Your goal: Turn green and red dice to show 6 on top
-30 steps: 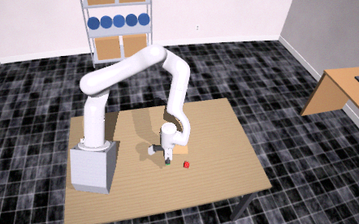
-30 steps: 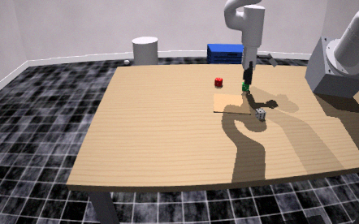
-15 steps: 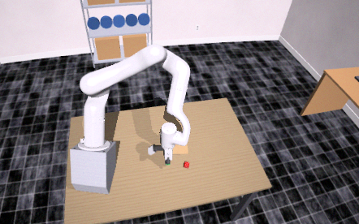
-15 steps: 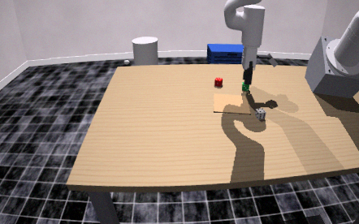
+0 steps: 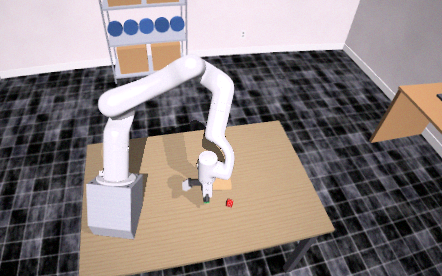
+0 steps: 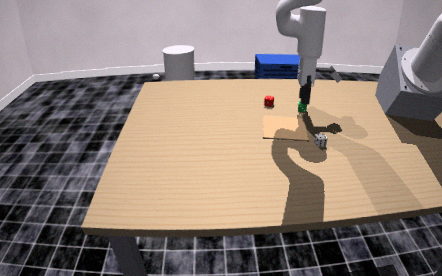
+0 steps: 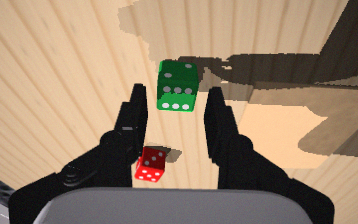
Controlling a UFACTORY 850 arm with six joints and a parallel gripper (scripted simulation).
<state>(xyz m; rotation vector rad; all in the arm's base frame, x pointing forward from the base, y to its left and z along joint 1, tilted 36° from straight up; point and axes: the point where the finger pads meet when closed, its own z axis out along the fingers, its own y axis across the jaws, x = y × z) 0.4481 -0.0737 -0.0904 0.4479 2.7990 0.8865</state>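
My gripper is now 40 mm above the green die. Also, from my hand: red die: 110 mm ahead, 60 mm to the right, 40 mm below; tan mat: 120 mm to the left, 110 mm ahead, 50 mm below; white die: 230 mm to the left, 40 mm below, 30 mm ahead.
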